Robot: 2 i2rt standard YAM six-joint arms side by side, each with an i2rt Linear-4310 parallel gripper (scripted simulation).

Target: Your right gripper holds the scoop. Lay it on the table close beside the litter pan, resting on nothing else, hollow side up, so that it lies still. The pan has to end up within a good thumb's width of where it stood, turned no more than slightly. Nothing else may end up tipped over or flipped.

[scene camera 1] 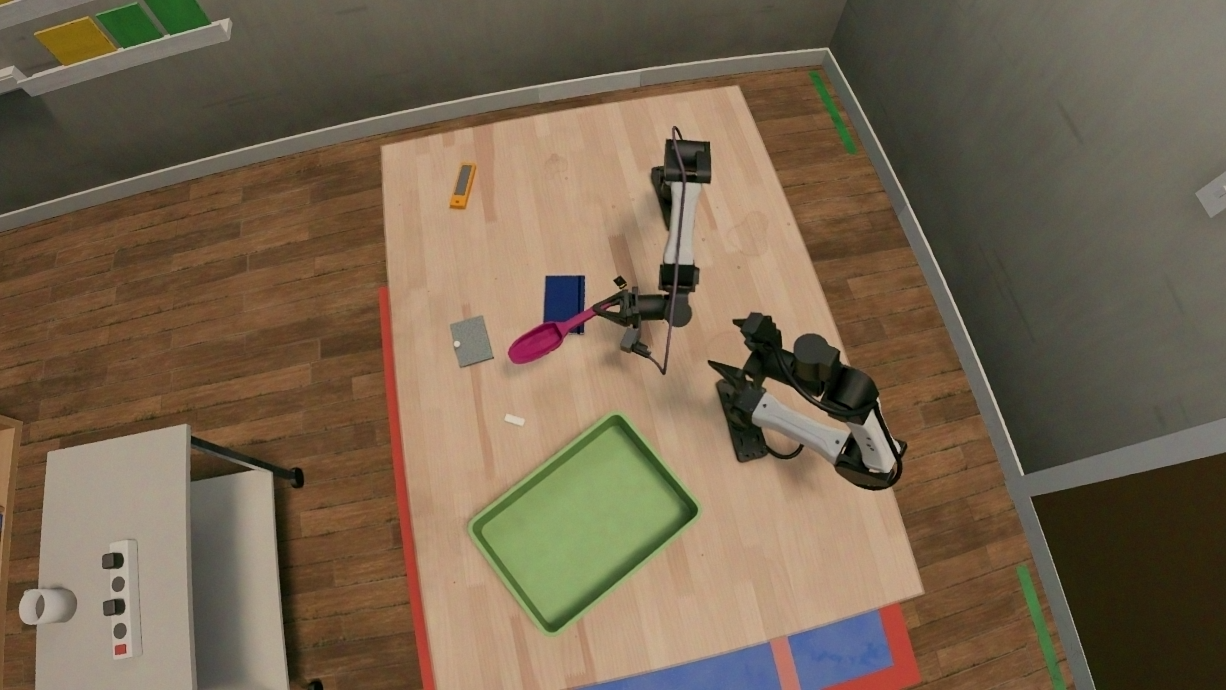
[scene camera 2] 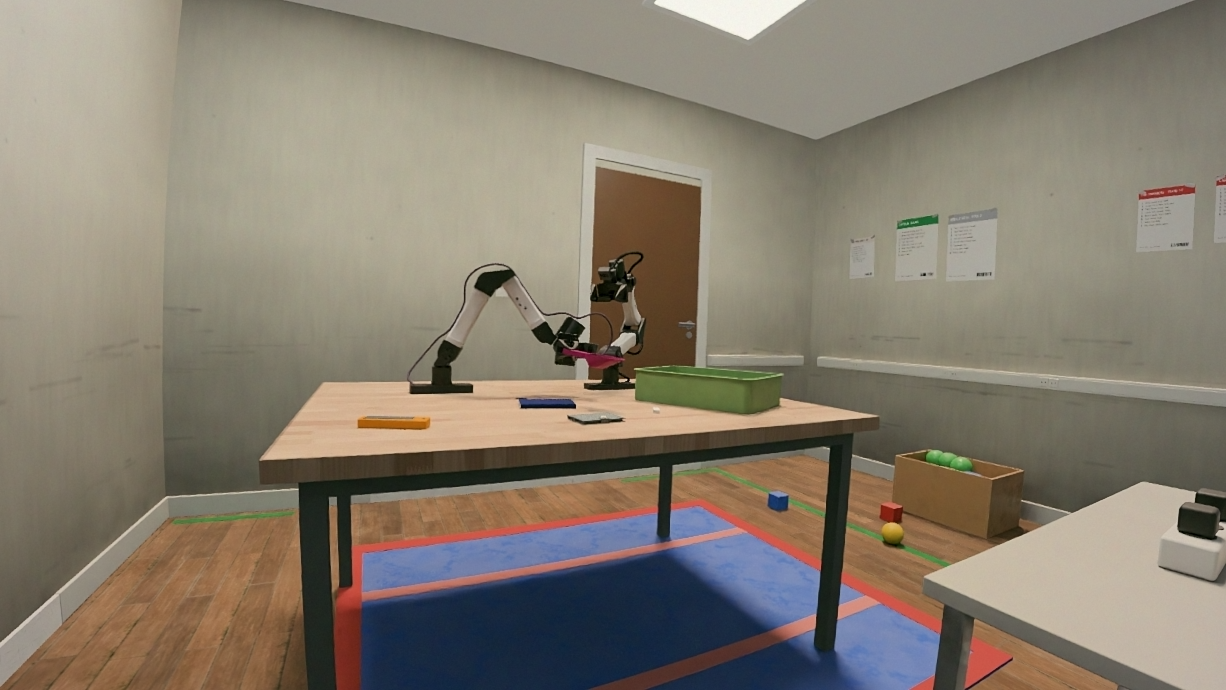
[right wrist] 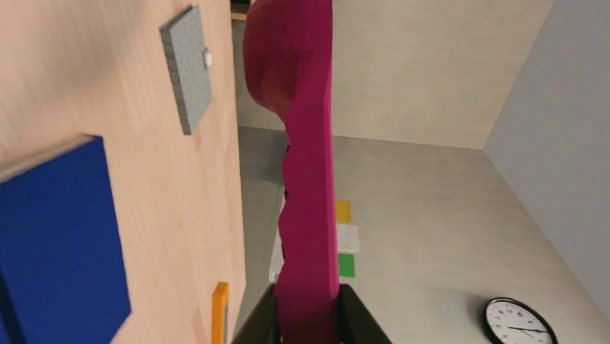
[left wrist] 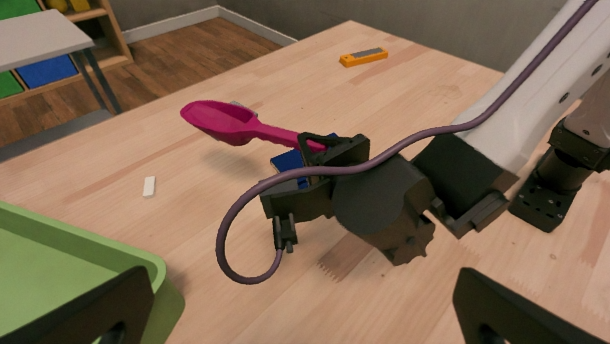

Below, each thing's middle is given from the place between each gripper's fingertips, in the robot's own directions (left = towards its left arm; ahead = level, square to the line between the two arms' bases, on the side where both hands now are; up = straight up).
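Counting from my left hand [scene camera 2: 602, 298], I find the magenta scoop [scene camera 1: 533, 344] 200 mm below it, 280 mm ahead of it and 170 mm to the right of it. The orange device [scene camera 2: 382, 422] is 320 mm below my left hand, 470 mm ahead of it and 690 mm to the right of it, while the green litter pan [scene camera 1: 579, 523] is 290 mm below my left hand, 320 mm ahead of it and 230 mm to the left of it. As for my right hand [scene camera 1: 592, 308], the magenta scoop is 2 cm below it, 9 cm ahead of it and 3 cm to the left of it. The orange device is 14 cm below my right hand, 28 cm ahead of it and 49 cm to the right of it, and the green litter pan is 11 cm below my right hand, 12 cm ahead of it and 43 cm to the left of it.
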